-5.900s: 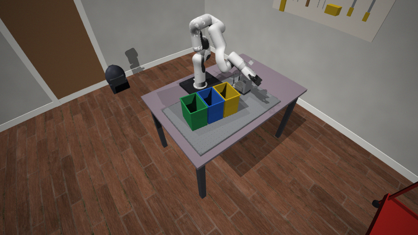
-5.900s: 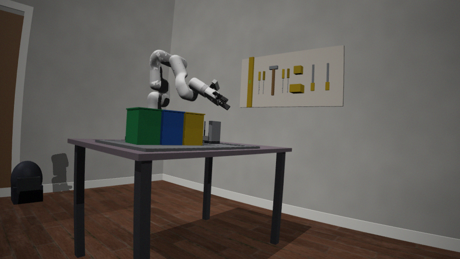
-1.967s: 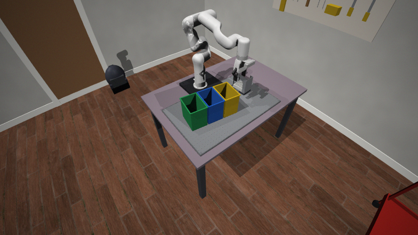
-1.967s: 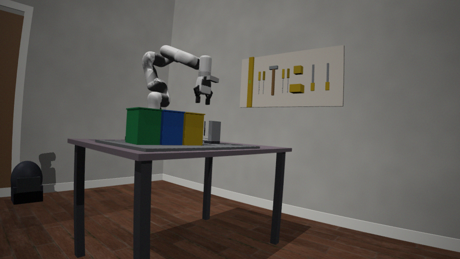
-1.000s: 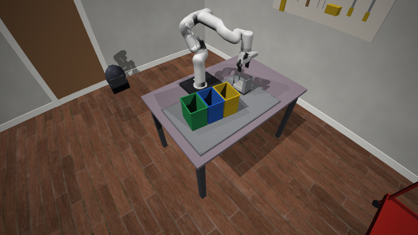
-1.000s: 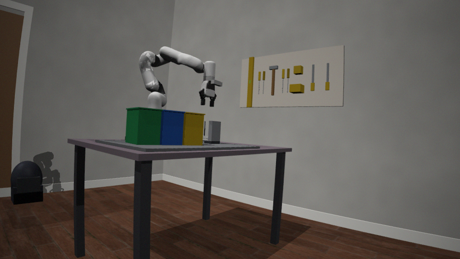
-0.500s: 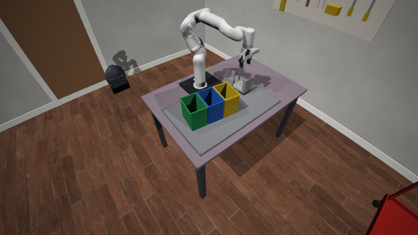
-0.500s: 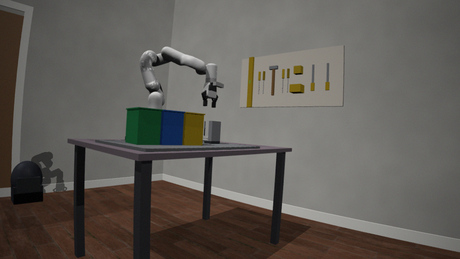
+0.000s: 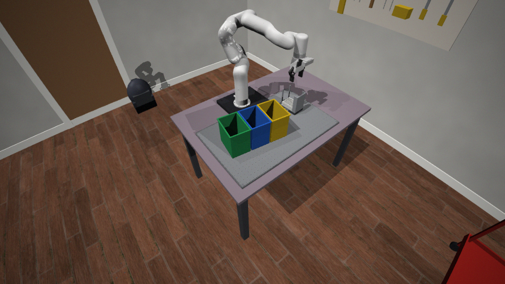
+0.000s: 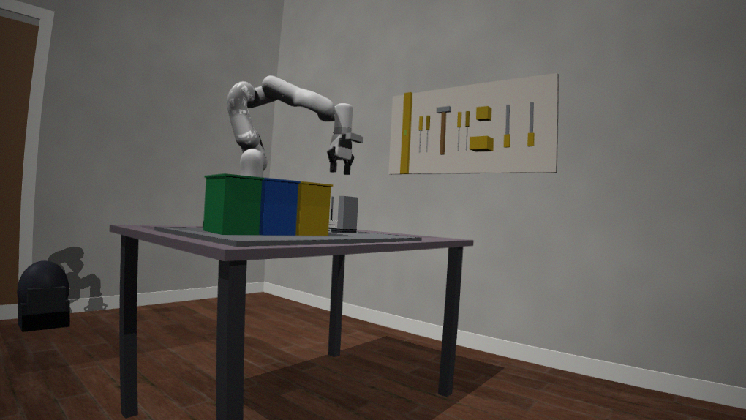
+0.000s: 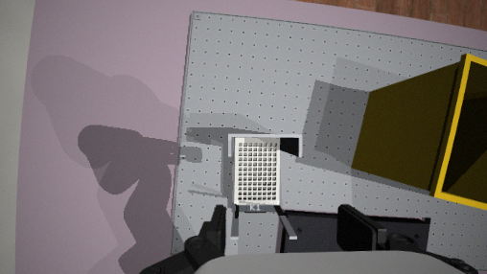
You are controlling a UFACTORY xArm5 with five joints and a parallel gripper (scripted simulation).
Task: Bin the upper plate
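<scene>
Right now the 96-well plate is 22 cm below my hand. The rest, counted from my hand: green bin 54 cm to the right, 17 cm below, 4 cm ahead; then blue bin 41 cm to the right, 17 cm below, 6 cm ahead; then yellow bin 28 cm to the right, 17 cm below, 9 cm ahead.
</scene>
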